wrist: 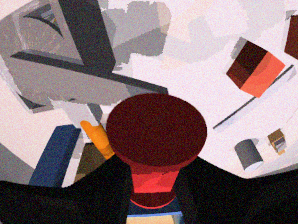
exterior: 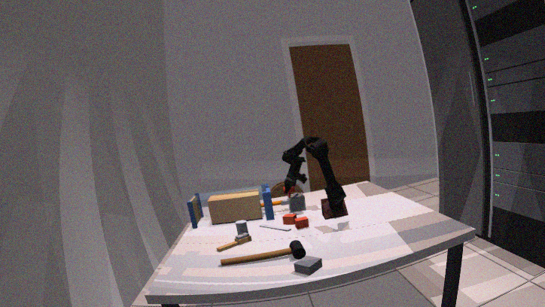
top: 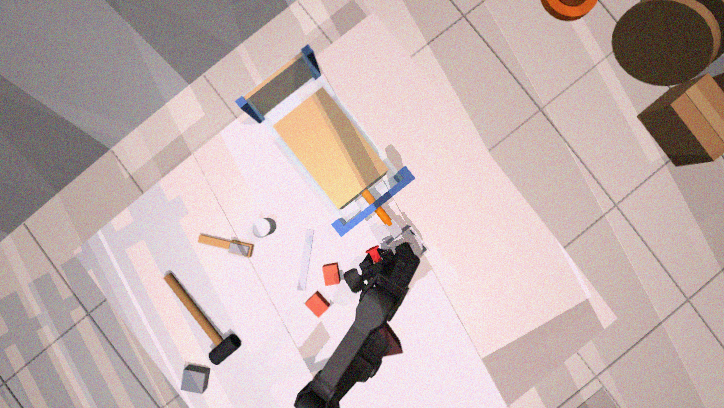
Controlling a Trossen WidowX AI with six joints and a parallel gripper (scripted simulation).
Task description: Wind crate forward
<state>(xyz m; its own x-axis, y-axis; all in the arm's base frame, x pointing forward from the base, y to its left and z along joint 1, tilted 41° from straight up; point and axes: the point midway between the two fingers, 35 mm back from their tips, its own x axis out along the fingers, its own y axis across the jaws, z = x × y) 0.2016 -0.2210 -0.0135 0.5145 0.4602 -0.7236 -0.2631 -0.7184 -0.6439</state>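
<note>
The grey crank bar lies 3 cm behind my gripper tip, 3 cm to the right of it and 3 cm below it. Round my gripper tip: grey winch: 8 cm behind, 9 cm to the right, 10 cm below; red knob: 2 cm behind; blue steel frame: 9 cm ahead, 9 cm to the right, 3 cm below.
</note>
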